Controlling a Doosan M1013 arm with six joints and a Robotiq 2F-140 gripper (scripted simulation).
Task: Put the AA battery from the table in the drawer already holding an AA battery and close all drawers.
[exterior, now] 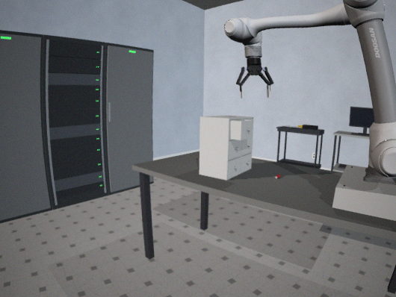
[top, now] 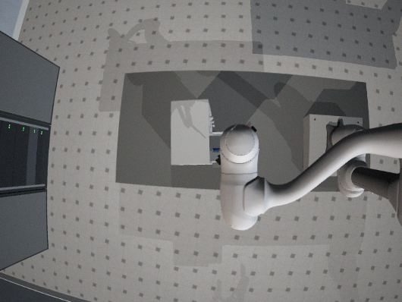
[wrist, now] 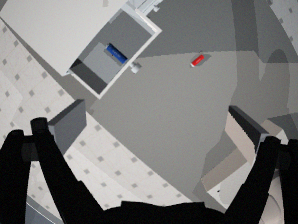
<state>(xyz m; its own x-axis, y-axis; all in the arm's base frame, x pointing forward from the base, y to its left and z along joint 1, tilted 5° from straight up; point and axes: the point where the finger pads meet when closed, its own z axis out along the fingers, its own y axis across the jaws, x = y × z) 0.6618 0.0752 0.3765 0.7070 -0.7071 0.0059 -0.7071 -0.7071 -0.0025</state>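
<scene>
My gripper is now 90 mm past the red AA battery, 150 mm to the left of it and 450 mm above it. The rest, counted from my hand: small blue thing (80 mm ahead, 220 mm below).
</scene>
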